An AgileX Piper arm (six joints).
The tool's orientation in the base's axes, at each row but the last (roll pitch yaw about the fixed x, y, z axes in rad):
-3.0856 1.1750 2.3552
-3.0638 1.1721 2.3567
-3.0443 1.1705 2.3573
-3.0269 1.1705 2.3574
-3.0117 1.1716 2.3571
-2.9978 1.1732 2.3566
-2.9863 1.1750 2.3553
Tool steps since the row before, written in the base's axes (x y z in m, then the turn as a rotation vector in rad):
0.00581 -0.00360 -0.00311 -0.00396 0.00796 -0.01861
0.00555 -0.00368 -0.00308 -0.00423 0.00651 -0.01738
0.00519 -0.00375 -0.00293 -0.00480 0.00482 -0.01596
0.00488 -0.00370 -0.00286 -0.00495 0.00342 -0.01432
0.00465 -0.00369 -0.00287 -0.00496 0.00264 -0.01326
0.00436 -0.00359 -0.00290 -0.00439 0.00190 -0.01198
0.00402 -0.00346 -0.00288 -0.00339 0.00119 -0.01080
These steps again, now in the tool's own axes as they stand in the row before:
0.00030 0.00198 0.00724 0.02042 0.00278 -0.00076
0.00030 0.00188 0.00709 0.01896 0.00159 -0.00038
0.00023 0.00168 0.00683 0.01735 0.00002 -0.00005
0.00027 0.00159 0.00656 0.01549 -0.00105 0.00025
0.00035 0.00152 0.00641 0.01431 -0.00160 0.00041
0.00050 0.00144 0.00616 0.01277 -0.00166 0.00078
0.00062 0.00132 0.00586 0.01121 -0.00136 0.00140

